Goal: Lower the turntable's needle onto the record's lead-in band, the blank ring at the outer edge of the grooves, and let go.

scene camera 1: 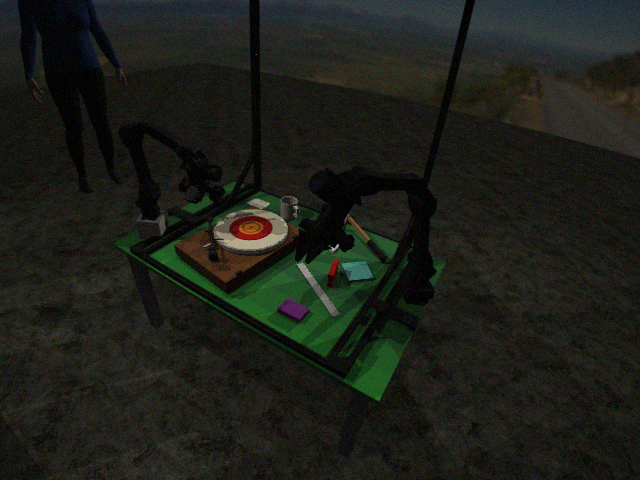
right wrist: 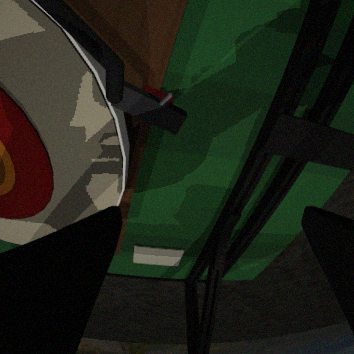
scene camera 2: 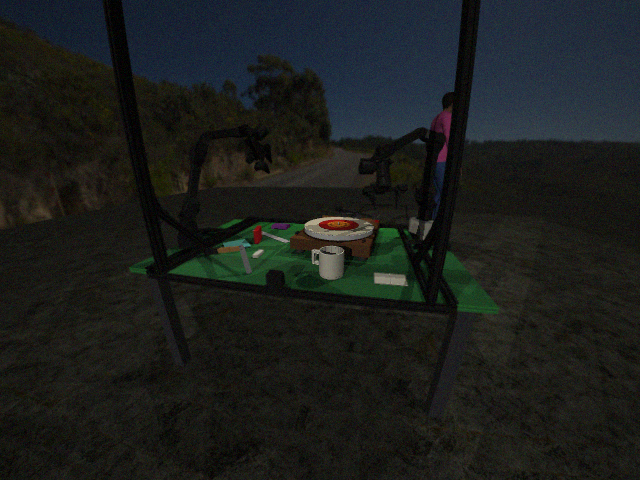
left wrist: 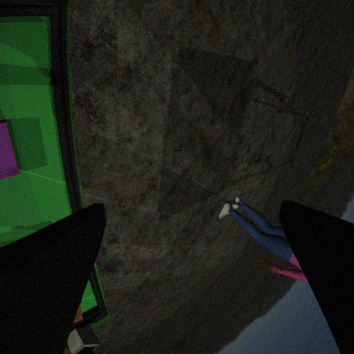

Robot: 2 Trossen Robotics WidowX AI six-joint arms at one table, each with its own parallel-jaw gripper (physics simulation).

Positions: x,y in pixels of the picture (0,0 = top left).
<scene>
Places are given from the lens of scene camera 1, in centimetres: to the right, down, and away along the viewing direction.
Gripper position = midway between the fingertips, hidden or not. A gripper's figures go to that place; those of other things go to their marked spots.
my left gripper (scene camera 1: 301,262): -5, 6, 85
my right gripper (scene camera 1: 207,202): -47, -16, 138
</scene>
